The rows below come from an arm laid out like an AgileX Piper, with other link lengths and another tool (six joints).
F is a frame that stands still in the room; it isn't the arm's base.
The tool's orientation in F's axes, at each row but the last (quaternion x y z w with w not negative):
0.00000 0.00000 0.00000 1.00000
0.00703 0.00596 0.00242 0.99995
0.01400 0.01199 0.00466 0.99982
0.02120 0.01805 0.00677 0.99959
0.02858 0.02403 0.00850 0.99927
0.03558 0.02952 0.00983 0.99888
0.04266 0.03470 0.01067 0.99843
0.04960 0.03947 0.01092 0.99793
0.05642 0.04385 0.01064 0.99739
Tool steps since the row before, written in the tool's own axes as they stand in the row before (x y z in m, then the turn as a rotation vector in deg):
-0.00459 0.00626 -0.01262 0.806 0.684 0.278
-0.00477 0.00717 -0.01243 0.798 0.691 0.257
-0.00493 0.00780 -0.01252 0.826 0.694 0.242
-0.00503 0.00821 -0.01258 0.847 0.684 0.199
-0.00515 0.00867 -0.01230 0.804 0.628 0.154
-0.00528 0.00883 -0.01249 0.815 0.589 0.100
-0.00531 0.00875 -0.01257 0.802 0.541 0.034
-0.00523 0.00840 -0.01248 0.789 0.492 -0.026
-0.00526 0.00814 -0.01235 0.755 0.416 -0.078
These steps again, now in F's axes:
-0.00459 0.00626 -0.01262 0.806 0.684 0.278
-0.00495 0.00732 -0.01227 0.798 0.691 0.257
-0.00530 0.00810 -0.01217 0.825 0.695 0.242
-0.00559 0.00866 -0.01203 0.845 0.687 0.198
-0.00588 0.00926 -0.01152 0.801 0.633 0.151
-0.00617 0.00957 -0.01150 0.809 0.598 0.094
-0.00634 0.00965 -0.01138 0.792 0.555 0.025
-0.00636 0.00945 -0.01113 0.775 0.512 -0.038
-0.00647 0.00933 -0.01085 0.738 0.442 -0.095

